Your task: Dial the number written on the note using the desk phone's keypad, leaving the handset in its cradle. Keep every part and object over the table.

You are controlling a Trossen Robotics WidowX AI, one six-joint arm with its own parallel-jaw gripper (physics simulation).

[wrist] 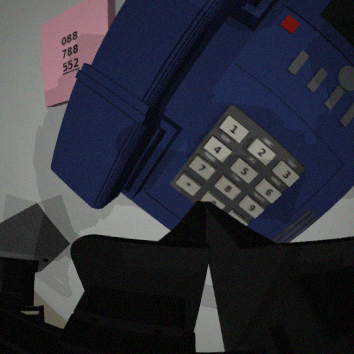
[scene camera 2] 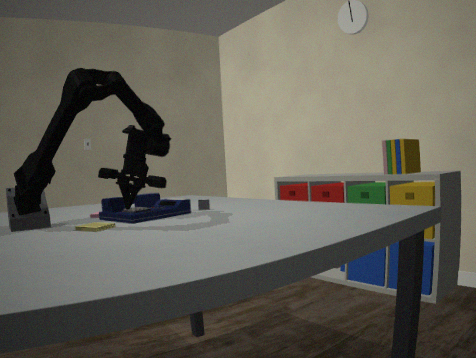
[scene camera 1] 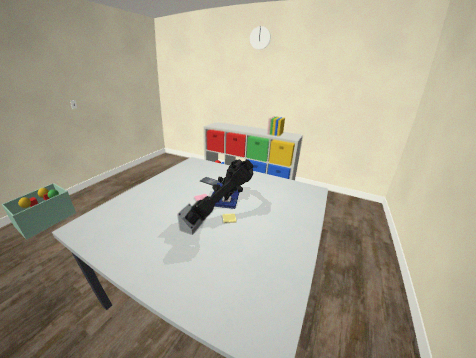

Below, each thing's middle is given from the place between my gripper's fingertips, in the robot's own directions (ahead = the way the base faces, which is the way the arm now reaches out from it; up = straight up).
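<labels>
The blue desk phone (scene camera 2: 164,208) is 7 cm ahead of my hand, and it's 3 cm to the left of it and 1 cm below it. There's a handset (wrist: 110,127) too, and from my hand that's 8 cm to the left, 6 cm ahead and 1 cm above.
</labels>
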